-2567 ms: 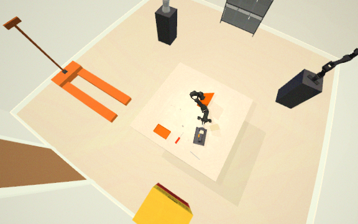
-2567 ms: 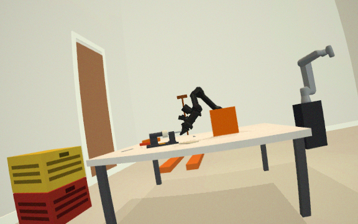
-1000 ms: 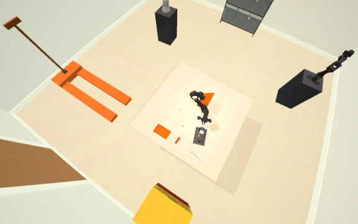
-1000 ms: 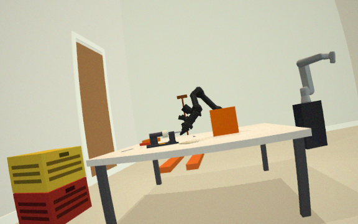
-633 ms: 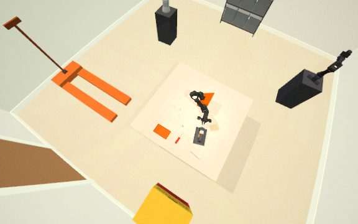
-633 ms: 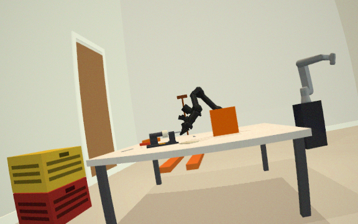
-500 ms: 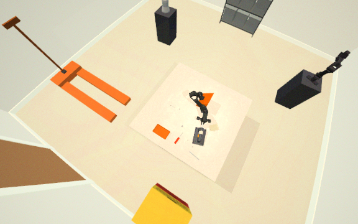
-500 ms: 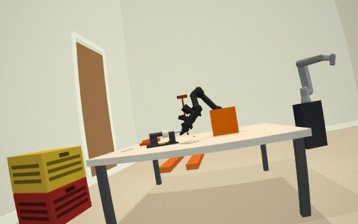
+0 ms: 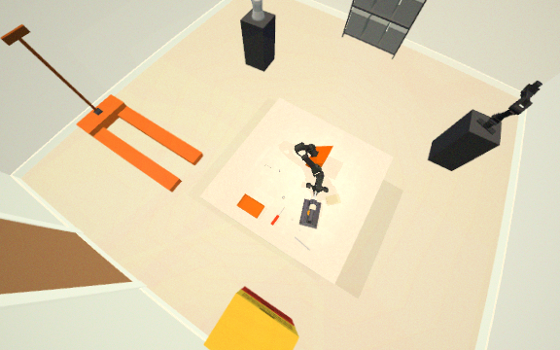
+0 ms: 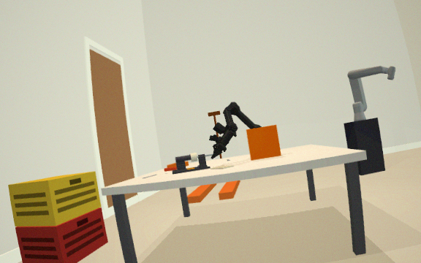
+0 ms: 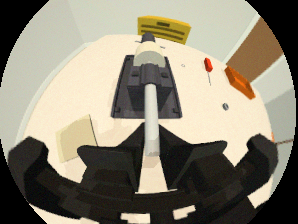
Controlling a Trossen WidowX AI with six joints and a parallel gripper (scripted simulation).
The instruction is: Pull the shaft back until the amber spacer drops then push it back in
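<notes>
Right now the grey shaft is 5 cm ahead of my gripper tip, 1 cm to the left of it and 3 cm above it. Round my gripper tip: beige card: 7 cm behind, 16 cm to the left, 5 cm below; then white spacer: 11 cm ahead, 3 cm to the left, 3 cm above; then dark shaft fixture: 14 cm ahead, 3 cm to the left.
</notes>
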